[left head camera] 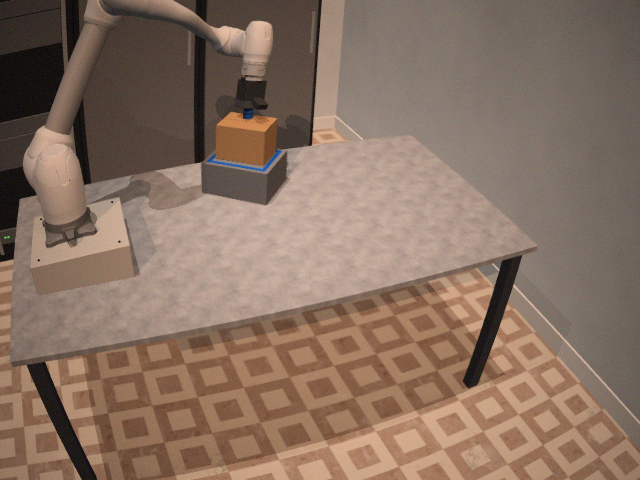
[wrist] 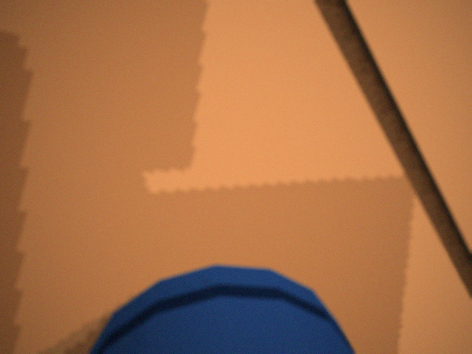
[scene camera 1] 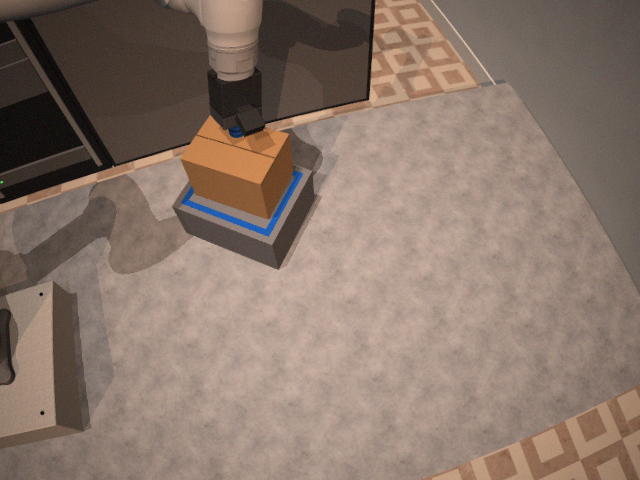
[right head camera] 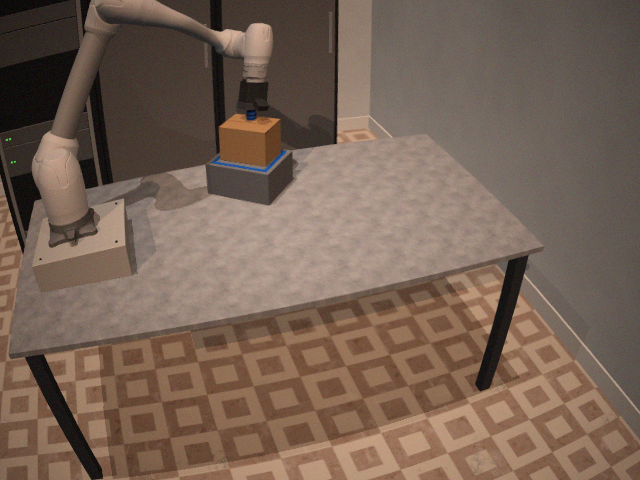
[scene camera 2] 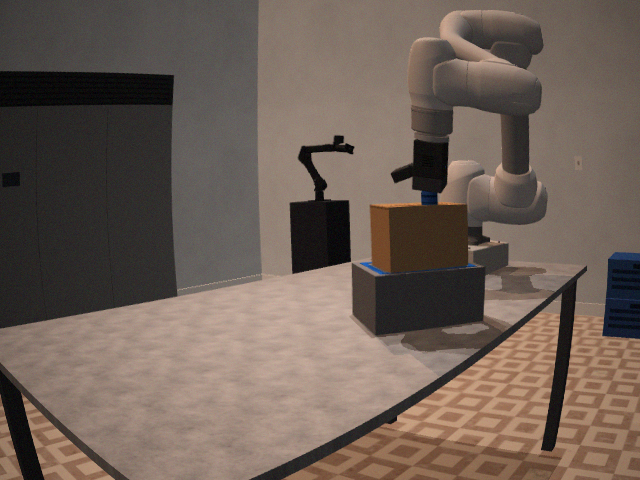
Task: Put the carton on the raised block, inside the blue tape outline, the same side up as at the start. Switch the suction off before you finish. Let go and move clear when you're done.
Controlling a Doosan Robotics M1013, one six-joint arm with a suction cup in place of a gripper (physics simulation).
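The orange-brown carton sits level on the grey raised block, seam side up. The blue tape outline shows outside its near and right sides in scene camera 1; the far side is hidden there. In scene camera 2 the carton's lower edge comes close to the tape. My blue suction cup touches the carton's top and appears attached, off its middle.
The grey table bears the block and, at the left in the head views, the arm's beige base. Dark cabinets stand behind the table. A small black arm stands on a pedestal in the background.
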